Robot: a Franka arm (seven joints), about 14 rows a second.
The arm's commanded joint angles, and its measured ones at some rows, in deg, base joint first. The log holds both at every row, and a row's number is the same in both.
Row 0, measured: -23.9, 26.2, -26.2, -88.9, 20.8, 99.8, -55.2
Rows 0 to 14, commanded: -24.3, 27.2, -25.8, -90.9, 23.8, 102.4, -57.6; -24.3, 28.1, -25.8, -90.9, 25.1, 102.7, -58.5; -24.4, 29.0, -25.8, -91.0, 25.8, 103.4, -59.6; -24.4, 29.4, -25.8, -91.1, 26.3, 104.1, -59.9; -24.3, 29.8, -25.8, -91.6, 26.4, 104.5, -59.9; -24.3, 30.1, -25.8, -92.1, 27.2, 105.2, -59.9; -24.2, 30.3, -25.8, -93.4, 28.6, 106.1, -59.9; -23.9, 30.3, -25.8, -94.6, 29.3, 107.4, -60.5; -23.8, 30.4, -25.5, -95.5, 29.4, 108.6, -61.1; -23.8, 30.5, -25.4, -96.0, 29.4, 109.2, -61.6; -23.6, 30.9, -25.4, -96.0, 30.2, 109.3, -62.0; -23.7, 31.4, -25.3, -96.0, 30.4, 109.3, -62.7; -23.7, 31.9, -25.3, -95.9, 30.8, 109.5, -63.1; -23.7, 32.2, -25.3, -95.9, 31.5, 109.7, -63.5; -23.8, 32.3, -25.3, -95.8, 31.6, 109.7, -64.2
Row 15, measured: -23.8, 32.0, -25.2, -95.5, 29.4, 108.9, -62.2
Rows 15 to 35, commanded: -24.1, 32.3, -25.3, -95.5, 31.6, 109.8, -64.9; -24.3, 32.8, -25.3, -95.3, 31.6, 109.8, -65.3; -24.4, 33.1, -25.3, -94.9, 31.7, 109.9, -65.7; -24.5, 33.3, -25.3, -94.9, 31.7, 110.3, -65.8; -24.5, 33.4, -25.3, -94.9, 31.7, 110.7, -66.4; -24.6, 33.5, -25.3, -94.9, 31.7, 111.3, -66.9; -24.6, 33.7, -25.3, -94.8, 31.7, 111.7, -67.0; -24.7, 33.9, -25.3, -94.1, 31.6, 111.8, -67.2; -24.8, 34.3, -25.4, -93.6, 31.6, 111.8, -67.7; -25.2, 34.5, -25.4, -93.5, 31.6, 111.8, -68.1; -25.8, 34.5, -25.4, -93.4, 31.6, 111.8, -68.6; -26.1, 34.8, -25.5, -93.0, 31.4, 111.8, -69.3; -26.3, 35.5, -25.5, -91.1, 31.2, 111.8, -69.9; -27.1, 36.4, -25.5, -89.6, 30.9, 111.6, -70.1; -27.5, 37.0, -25.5, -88.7, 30.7, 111.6, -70.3; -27.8, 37.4, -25.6, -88.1, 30.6, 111.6, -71.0; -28.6, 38.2, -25.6, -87.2, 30.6, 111.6, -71.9; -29.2, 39.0, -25.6, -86.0, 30.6, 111.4, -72.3; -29.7, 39.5, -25.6, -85.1, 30.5, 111.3, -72.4; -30.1, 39.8, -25.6, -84.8, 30.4, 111.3, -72.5; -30.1, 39.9, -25.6, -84.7, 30.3, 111.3, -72.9
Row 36, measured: -28.3, 37.1, -25.3, -88.5, 29.7, 111.2, -70.8
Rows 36 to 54, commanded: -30.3, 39.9, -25.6, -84.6, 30.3, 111.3, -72.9; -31.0, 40.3, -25.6, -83.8, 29.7, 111.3, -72.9; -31.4, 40.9, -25.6, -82.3, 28.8, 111.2, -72.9; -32.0, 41.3, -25.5, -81.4, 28.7, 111.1, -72.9; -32.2, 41.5, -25.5, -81.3, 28.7, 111.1, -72.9; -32.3, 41.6, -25.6, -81.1, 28.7, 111.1, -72.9; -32.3, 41.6, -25.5, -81.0, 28.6, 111.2, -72.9; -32.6, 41.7, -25.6, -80.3, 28.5, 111.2, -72.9; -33.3, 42.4, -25.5, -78.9, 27.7, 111.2, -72.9; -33.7, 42.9, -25.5, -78.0, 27.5, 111.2, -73.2; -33.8, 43.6, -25.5, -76.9, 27.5, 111.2, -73.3; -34.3, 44.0, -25.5, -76.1, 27.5, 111.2, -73.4; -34.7, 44.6, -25.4, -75.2, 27.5, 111.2, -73.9; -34.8, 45.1, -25.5, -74.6, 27.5, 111.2, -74.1; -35.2, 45.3, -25.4, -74.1, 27.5, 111.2, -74.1; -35.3, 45.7, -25.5, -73.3, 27.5, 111.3, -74.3; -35.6, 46.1, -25.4, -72.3, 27.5, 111.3, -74.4; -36.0, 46.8, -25.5, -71.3, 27.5, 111.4, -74.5; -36.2, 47.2, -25.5, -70.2, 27.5, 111.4, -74.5
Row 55, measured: -34.5, 44.2, -25.3, -75.9, 28.7, 111.4, -73.8
